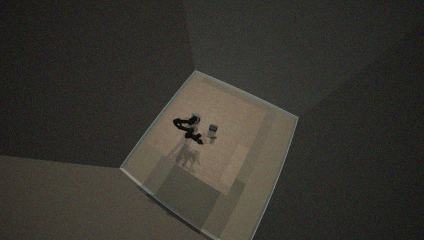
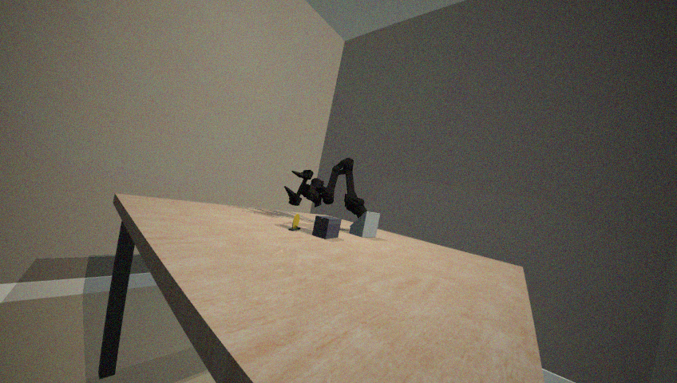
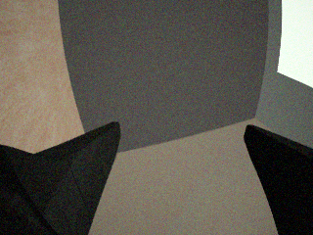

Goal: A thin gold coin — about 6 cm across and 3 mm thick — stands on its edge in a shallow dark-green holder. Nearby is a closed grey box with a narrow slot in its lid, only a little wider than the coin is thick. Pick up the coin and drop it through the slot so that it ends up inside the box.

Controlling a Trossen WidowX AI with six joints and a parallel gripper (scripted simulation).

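The gold coin lies 170 mm to the left of my gripper tip, 170 mm below it and 70 mm ahead of it.
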